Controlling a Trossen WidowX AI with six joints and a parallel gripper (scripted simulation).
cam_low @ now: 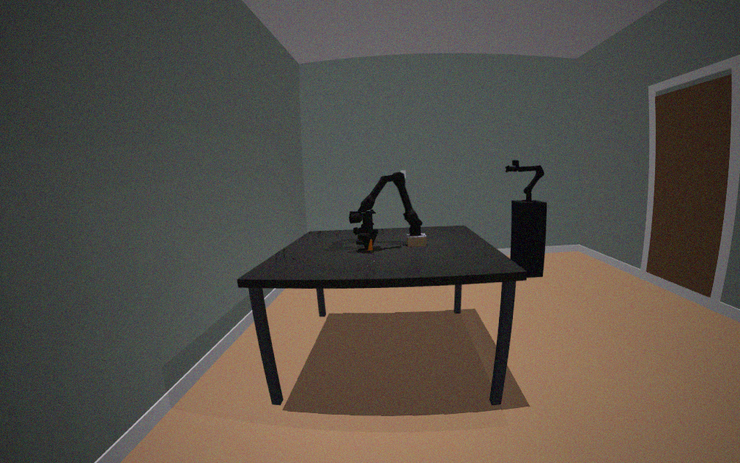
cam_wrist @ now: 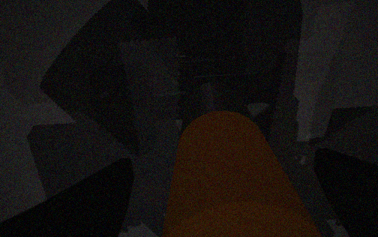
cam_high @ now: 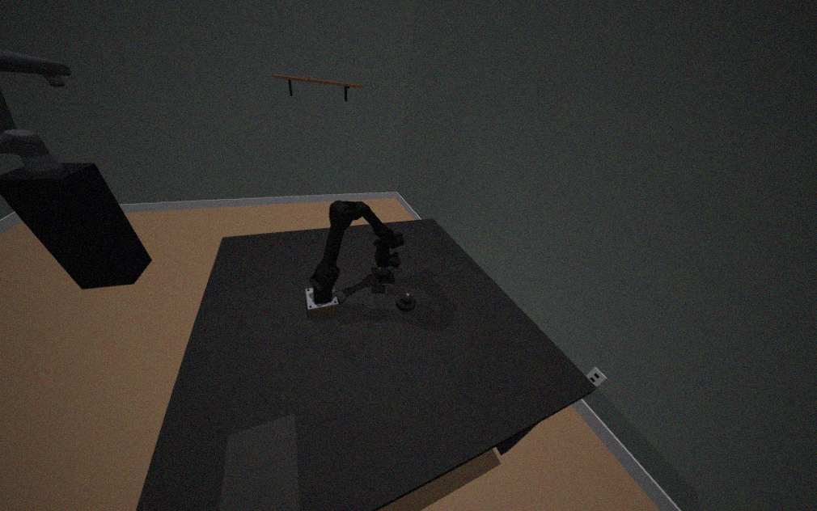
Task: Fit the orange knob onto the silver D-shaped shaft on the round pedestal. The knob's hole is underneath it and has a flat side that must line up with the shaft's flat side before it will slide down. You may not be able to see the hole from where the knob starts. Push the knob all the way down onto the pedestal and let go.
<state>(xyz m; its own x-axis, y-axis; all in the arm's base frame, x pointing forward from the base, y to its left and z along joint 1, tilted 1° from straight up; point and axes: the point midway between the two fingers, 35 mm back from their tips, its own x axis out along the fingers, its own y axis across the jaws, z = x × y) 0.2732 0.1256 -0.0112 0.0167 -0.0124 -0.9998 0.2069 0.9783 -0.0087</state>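
My gripper tip is now 18 cm to the left of the dark round pedestal, 7 cm short of it and 2 cm below it. Round my gripper tip: orange knob (3 cm above).
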